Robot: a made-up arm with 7 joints. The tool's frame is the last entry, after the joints. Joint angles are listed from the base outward. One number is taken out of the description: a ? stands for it. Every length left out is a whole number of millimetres.
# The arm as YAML. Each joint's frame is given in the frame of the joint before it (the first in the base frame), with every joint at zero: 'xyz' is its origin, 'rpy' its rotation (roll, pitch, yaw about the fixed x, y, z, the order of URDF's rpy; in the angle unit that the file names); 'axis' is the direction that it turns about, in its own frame. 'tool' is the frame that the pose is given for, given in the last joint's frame.
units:
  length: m
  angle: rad
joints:
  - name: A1
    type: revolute
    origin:
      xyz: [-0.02, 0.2, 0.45]
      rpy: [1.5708, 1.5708, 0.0]
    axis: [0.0, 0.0, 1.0]
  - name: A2
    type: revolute
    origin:
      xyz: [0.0, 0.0, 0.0]
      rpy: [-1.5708, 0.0, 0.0]
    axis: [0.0, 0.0, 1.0]
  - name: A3
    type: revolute
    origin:
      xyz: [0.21, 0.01, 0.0]
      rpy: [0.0, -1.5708, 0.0]
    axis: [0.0, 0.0, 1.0]
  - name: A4
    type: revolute
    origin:
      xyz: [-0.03, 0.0, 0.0]
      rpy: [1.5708, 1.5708, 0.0]
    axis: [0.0, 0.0, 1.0]
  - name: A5
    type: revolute
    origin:
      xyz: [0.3, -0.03, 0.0]
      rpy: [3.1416, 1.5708, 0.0]
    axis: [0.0, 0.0, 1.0]
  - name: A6
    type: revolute
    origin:
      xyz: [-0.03, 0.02, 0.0]
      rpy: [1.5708, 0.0, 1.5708]
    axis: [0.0, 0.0, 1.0]
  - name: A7
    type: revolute
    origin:
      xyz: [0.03, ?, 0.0]
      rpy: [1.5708, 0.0, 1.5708]
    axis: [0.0, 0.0, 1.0]
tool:
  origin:
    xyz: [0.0, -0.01, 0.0]
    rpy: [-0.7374, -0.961, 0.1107]
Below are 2 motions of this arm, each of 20 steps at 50 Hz.
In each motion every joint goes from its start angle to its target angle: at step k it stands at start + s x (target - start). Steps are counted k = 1, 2, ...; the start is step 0. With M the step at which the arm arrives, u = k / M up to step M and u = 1 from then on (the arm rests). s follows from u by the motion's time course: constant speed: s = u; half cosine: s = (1 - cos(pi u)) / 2; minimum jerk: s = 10 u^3 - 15 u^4 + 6 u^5.
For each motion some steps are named. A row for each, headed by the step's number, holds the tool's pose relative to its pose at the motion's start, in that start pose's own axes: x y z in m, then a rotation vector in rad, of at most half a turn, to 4 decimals.
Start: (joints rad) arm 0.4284 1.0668 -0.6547 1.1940 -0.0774 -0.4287 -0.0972
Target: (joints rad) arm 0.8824 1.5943 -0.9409 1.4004 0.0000 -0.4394 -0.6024
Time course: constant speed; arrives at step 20
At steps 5, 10, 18, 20:
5: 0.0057 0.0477 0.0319 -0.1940 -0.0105 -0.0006
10: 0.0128 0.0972 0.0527 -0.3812 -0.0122 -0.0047
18: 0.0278 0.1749 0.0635 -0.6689 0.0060 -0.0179
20: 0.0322 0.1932 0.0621 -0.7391 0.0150 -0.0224

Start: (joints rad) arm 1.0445 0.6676 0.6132 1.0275 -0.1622 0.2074 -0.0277
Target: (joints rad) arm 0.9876 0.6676 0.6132 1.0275 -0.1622 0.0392 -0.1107
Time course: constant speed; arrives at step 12
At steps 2, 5, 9, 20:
2: 0.0029 -0.0008 0.0015 -0.0145 -0.0167 -0.0141
5: 0.0071 -0.0020 0.0038 -0.0356 -0.0418 -0.0356
9: 0.0127 -0.0034 0.0069 -0.0623 -0.0750 -0.0651
20: 0.0168 -0.0044 0.0092 -0.0813 -0.0998 -0.0878

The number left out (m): 0.02
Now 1 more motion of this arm.
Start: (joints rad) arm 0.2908 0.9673 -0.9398 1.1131 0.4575 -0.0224 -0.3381
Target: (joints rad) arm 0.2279 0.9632 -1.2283 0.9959 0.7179 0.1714 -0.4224
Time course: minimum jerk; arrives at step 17
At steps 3, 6, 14, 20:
3: 0.0033 -0.0015 -0.0016 0.0055 0.0132 0.0149
6: 0.0192 -0.0078 -0.0094 0.0292 0.0756 0.0877
14: 0.0767 -0.0197 -0.0355 0.0794 0.2890 0.3722
20: 0.0799 -0.0199 -0.0369 0.0806 0.3005 0.3894

